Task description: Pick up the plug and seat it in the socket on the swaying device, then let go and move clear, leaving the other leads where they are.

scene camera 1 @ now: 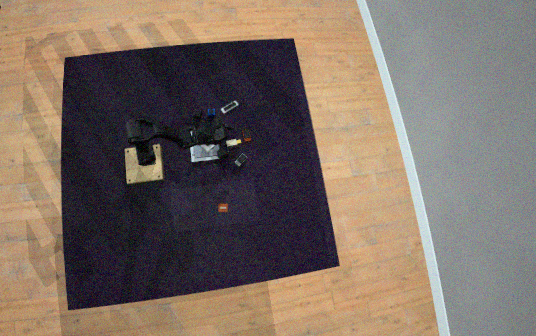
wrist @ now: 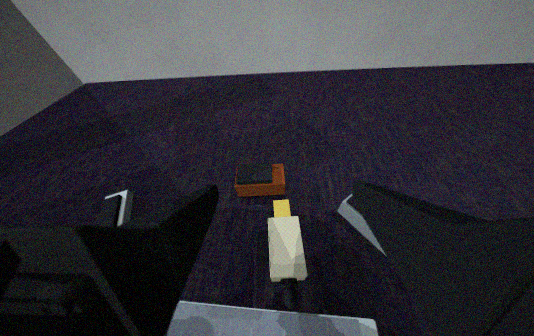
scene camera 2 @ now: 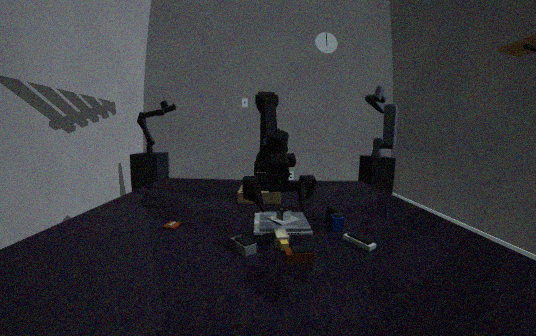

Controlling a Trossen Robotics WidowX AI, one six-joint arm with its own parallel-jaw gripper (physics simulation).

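Observation:
The plug has a cream body and a yellow tip (scene camera 1: 233,142) (scene camera 2: 282,237) (wrist: 286,247). It lies beside the device, yellow tip pointing away from it, with a black lead at its rear. The device is a grey slab on a pale base (scene camera 1: 199,154) (scene camera 2: 261,222) (wrist: 270,324). The dark socket (scene camera 2: 281,214) stands on a white diamond on top; the arm partly covers it in the top view. My gripper (scene camera 1: 221,142) (scene camera 2: 281,208) (wrist: 284,188) is open, its fingers wide apart above the device, behind the plug. The plug is not between the fingers.
An orange block with a dark insert (scene camera 1: 247,136) (scene camera 2: 300,257) (wrist: 260,189) lies beyond the plug tip. A grey block (scene camera 1: 241,160) (scene camera 2: 247,248) and white block (scene camera 1: 230,106) (scene camera 2: 369,246) lie to either side. A blue block (scene camera 1: 211,112) (scene camera 2: 337,223) and orange tile (scene camera 1: 223,207) (scene camera 2: 172,225) lie farther out.

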